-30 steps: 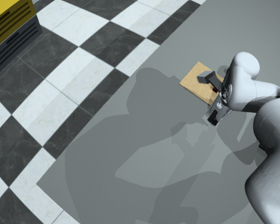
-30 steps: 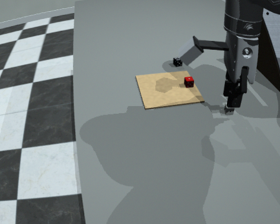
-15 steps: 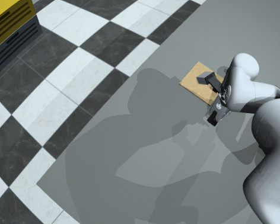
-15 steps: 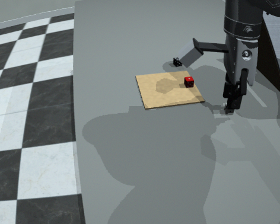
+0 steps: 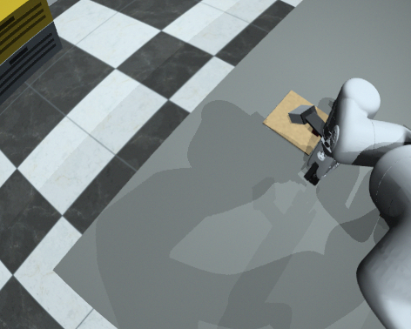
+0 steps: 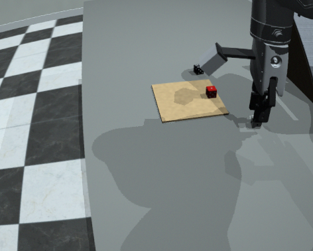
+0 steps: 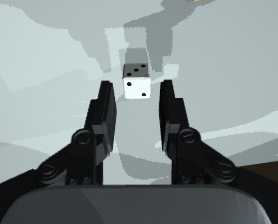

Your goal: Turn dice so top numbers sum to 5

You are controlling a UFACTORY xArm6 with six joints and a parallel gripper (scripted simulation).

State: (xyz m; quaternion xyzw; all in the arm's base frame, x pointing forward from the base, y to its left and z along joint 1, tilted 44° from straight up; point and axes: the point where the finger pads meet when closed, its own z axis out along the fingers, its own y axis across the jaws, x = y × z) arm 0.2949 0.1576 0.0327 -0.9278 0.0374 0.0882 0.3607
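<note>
Right now my hand is 40 mm above the white die. The rest, counted from my hand: red die: 110 mm to the right, 70 mm ahead, 30 mm below; then tan mat: 130 mm ahead, 110 mm to the right, 40 mm below; then black die: 220 mm to the right, 80 mm ahead, 40 mm below.
</note>
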